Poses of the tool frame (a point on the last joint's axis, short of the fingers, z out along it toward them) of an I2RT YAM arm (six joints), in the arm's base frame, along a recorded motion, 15 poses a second.
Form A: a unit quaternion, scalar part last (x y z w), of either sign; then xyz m.
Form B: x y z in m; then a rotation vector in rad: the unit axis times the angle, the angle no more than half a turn. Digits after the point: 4 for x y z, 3 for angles.
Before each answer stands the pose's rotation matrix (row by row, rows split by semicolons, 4 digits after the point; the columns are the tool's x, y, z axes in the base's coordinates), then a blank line. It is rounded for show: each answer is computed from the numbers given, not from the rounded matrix.
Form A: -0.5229 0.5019 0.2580 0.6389 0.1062 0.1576 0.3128
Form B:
0.3631 -0.8545 0.3715; -0.1952 0.3201 0.9271; -0.9111 -0.4091 -0.0506

0.1062 0.1576 0.3128 -1.193 1.145 0.589
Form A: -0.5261 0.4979 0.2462 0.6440 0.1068 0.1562 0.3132
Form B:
0.3830 -0.8410 0.3822; -0.2068 0.3252 0.9227; -0.9003 -0.4324 -0.0493

0.1068 0.1562 0.3132 -1.198 1.134 0.561
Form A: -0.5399 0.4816 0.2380 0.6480 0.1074 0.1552 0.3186
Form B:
0.4228 -0.8285 0.3672; -0.2116 0.3037 0.9290; -0.8812 -0.4705 -0.0469

0.1074 0.1552 0.3186 -1.228 1.095 0.541
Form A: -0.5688 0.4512 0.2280 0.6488 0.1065 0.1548 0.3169
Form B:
0.4889 -0.8091 0.3261; -0.2174 0.2490 0.9438; -0.8448 -0.5323 -0.0542

0.1065 0.1548 0.3169 -1.293 1.026 0.518
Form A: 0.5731 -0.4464 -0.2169 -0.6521 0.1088 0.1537 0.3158
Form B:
0.5074 -0.7945 0.3336; -0.2288 0.2490 0.9411; -0.8308 -0.5538 -0.0554

0.1088 0.1537 0.3158 -1.301 1.013 0.492
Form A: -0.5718 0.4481 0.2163 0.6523 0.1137 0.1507 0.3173
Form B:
0.5049 -0.7946 0.3372; -0.2303 0.2525 0.9398; -0.8319 -0.5521 -0.0555

0.1137 0.1507 0.3173 -1.298 1.017 0.491
